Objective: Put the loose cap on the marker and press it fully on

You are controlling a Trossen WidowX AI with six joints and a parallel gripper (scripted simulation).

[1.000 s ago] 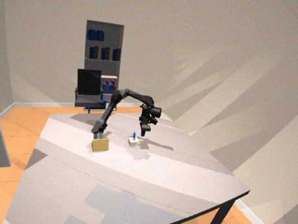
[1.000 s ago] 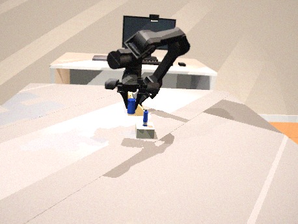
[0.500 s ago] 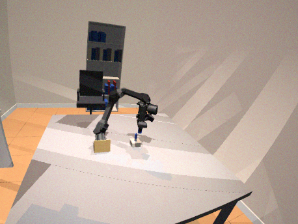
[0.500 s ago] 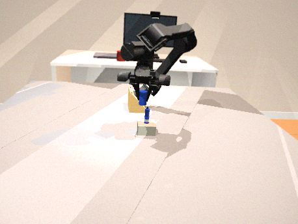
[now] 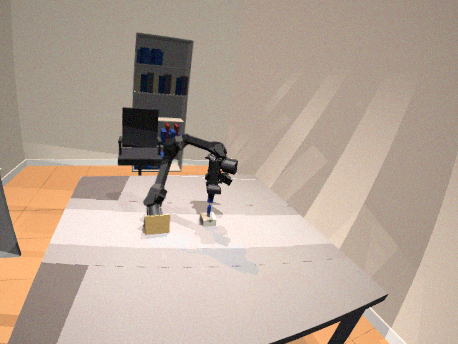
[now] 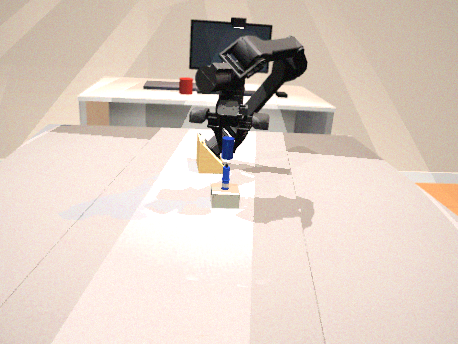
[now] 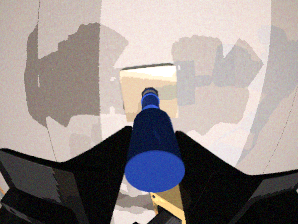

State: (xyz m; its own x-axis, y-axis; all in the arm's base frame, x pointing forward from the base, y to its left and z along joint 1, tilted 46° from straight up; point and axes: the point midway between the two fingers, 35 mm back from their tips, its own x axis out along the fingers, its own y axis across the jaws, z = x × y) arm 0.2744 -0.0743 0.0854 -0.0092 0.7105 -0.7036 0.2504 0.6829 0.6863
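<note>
The blue marker is 60 mm below my gripper tip. Also, from my gripper tip: pale holder block: 120 mm below; blue cap: 10 mm above.
</note>
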